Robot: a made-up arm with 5 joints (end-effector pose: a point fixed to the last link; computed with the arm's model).
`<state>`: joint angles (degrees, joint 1 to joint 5).
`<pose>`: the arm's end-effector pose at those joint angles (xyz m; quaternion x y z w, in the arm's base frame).
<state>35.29 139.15 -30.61 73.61 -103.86</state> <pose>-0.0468 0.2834 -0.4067 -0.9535 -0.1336 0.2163 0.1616</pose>
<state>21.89 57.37 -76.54 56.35 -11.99</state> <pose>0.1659 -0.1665 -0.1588 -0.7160 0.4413 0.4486 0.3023</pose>
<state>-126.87 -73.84 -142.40 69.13 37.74</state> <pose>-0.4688 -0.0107 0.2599 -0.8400 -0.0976 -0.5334 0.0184</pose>
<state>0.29 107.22 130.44 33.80 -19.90</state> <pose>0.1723 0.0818 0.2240 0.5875 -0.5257 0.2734 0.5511</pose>
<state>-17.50 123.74 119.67 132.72 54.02</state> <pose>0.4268 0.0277 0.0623 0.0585 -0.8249 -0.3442 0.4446</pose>
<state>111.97 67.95 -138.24 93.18 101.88</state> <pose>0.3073 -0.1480 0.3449 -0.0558 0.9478 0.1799 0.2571</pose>
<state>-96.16 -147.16 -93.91 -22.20 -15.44</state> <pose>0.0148 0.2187 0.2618 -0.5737 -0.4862 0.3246 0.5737</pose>
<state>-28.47 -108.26 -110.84 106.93 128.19</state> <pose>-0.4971 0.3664 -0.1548 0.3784 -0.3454 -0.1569 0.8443</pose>
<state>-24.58 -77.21 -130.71 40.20 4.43</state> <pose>-0.3564 0.2823 0.0443 0.5234 0.7231 0.1407 0.4282</pose>
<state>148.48 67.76 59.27 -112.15 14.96</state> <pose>-0.1428 0.0873 -0.1593 0.0366 0.5292 -0.0053 0.8477</pose>
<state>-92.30 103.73 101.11 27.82 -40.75</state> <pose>0.1213 -0.2113 0.1997 0.7349 -0.6263 0.0982 0.2410</pose>
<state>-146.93 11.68 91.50 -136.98 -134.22</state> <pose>-0.3367 -0.1723 -0.1868 0.1358 -0.8235 0.3447 0.4296</pose>
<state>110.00 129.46 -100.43 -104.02 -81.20</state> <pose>-0.1196 -0.3813 0.0234 0.2234 -0.5012 0.8276 0.1181</pose>
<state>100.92 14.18 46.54 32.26 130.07</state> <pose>0.3245 0.0389 0.1382 0.0596 0.4786 -0.8737 0.0638</pose>
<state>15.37 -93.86 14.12 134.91 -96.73</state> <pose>-0.3672 -0.0593 0.2768 0.1235 -0.4531 0.7975 0.3788</pose>
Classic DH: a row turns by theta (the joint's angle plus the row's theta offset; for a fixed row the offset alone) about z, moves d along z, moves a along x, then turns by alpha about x. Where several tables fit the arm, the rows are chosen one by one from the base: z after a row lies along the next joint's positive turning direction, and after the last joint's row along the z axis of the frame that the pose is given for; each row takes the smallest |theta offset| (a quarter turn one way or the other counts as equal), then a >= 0, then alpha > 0; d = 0 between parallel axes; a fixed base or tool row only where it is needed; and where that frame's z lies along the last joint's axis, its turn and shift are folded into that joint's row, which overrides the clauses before.
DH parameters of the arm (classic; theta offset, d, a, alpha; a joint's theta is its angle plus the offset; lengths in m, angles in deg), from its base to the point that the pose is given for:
base (fixed): -90 0.045 0 90
joint 1: 0 0.06 -0.096 -90
joint 2: -90 -0.041 0.018 -90
joint 3: -90 0.143 0.079 -90
joint 4: 0 -0.263 -0.241 90
joint 5: 90 -0.034 0.069 90
tool (fixed): 180 0.035 0 0

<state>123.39 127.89 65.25 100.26 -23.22</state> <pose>0.1983 -0.0091 -0.3057 -0.6715 -0.0159 0.6673 0.3219</pose>
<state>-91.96 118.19 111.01 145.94 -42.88</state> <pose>0.3105 -0.1068 0.0081 0.6850 0.0070 -0.3816 0.6205</pose>
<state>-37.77 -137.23 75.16 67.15 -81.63</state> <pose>-0.3063 0.0595 0.3853 0.0621 -0.4289 0.8807 0.1913</pose>
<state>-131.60 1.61 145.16 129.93 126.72</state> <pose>-0.4396 0.2845 -0.1342 -0.6404 0.0105 -0.3411 0.6881</pose>
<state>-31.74 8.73 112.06 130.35 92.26</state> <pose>-0.3357 -0.3411 -0.0752 -0.8483 -0.4147 -0.2866 0.1618</pose>
